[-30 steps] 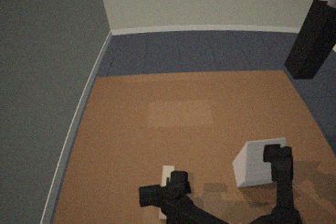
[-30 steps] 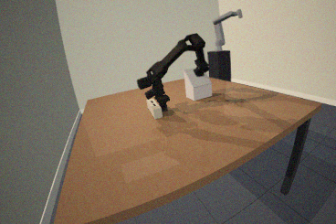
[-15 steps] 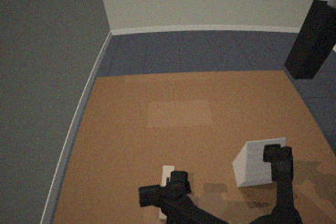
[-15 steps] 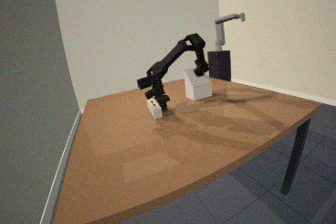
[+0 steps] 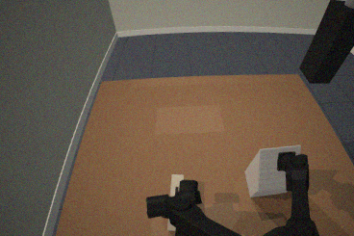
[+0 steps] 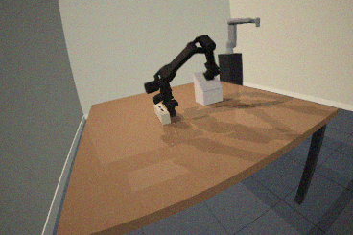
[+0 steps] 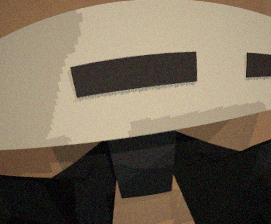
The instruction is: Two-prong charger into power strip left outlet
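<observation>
My gripper tip is 2 cm short of the dark two-prong charger and 1 cm below it.
</observation>
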